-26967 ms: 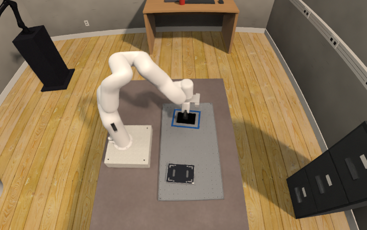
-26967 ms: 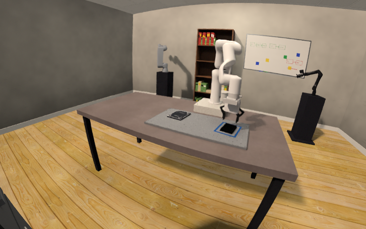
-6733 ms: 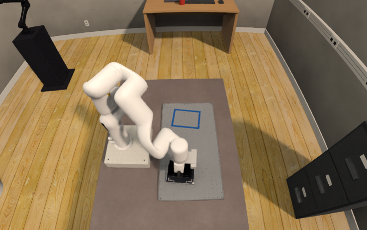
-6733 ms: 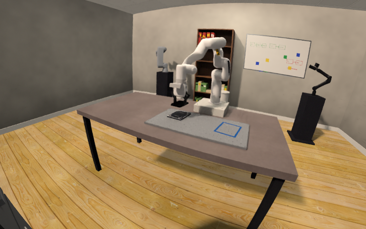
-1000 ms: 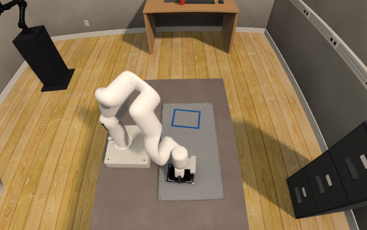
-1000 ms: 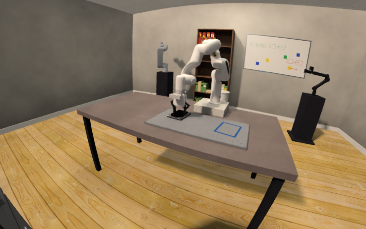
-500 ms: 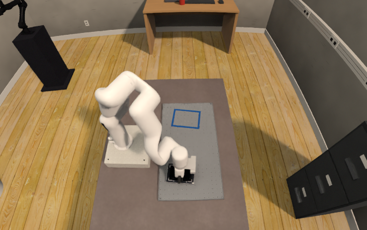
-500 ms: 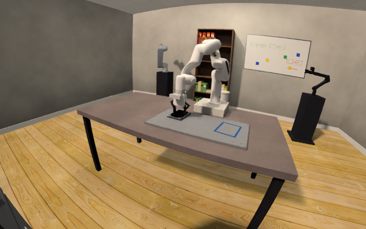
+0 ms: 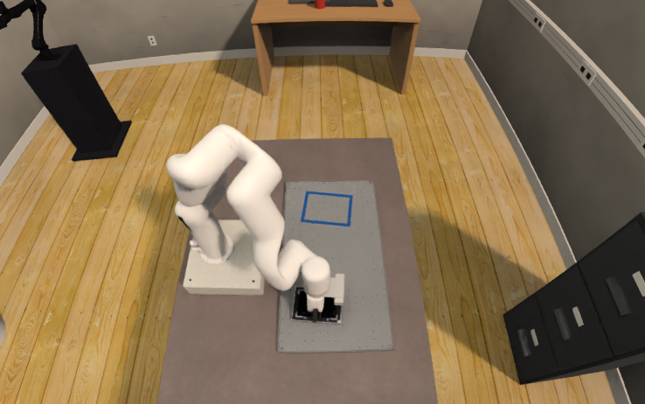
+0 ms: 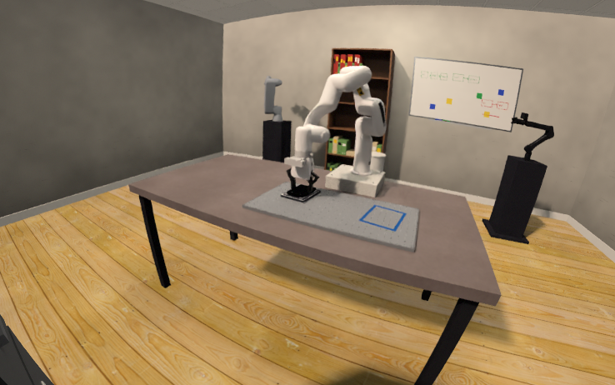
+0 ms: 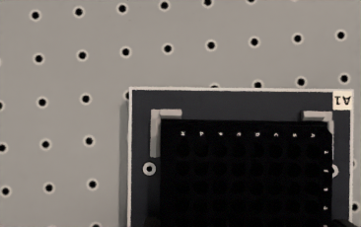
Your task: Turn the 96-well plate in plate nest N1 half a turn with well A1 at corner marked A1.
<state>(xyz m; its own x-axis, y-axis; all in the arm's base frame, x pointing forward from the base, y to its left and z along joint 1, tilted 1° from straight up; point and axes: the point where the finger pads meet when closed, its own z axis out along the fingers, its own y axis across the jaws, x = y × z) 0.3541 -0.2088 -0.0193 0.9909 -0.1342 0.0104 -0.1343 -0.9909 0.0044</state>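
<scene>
Now: hand 1 cm above the black 96-well plate. Also, from my hand: plate nest N1: 3 cm below.
</scene>
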